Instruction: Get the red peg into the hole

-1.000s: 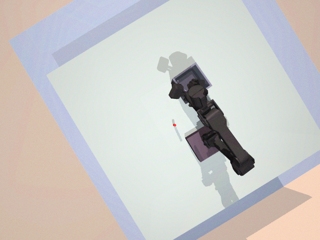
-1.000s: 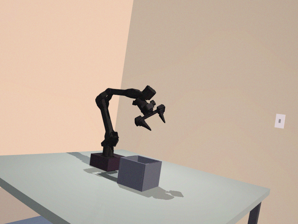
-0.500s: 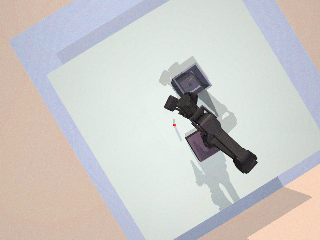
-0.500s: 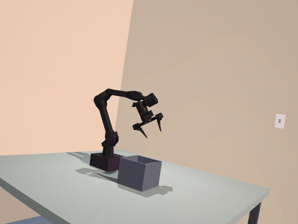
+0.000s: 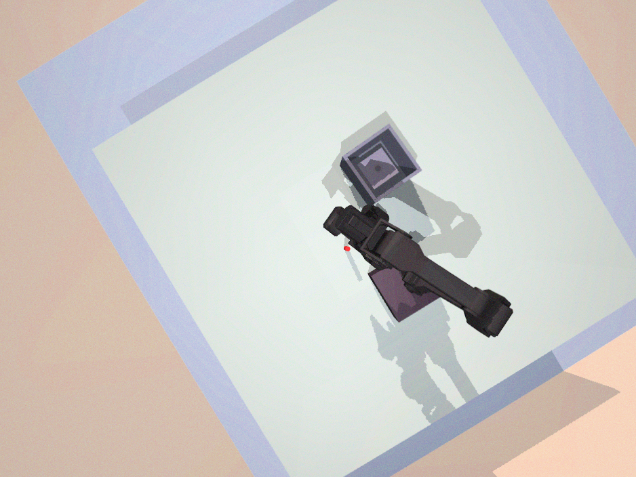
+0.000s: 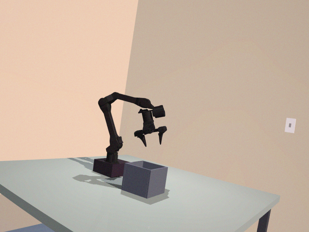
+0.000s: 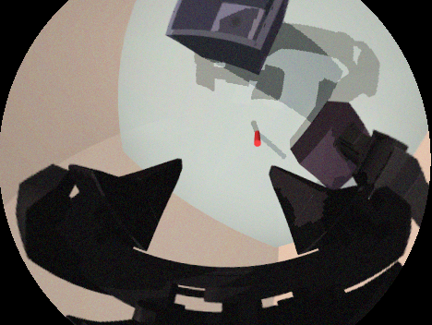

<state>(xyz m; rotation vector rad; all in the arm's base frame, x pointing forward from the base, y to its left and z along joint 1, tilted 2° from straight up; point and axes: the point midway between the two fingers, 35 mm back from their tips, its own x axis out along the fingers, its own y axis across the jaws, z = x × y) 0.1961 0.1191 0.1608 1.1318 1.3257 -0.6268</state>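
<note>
Right now my gripper tip is 170 mm above the red peg and 40 mm past it. Round my gripper tip: plate 190 mm to the right, 170 mm below, 130 mm ahead.
</note>
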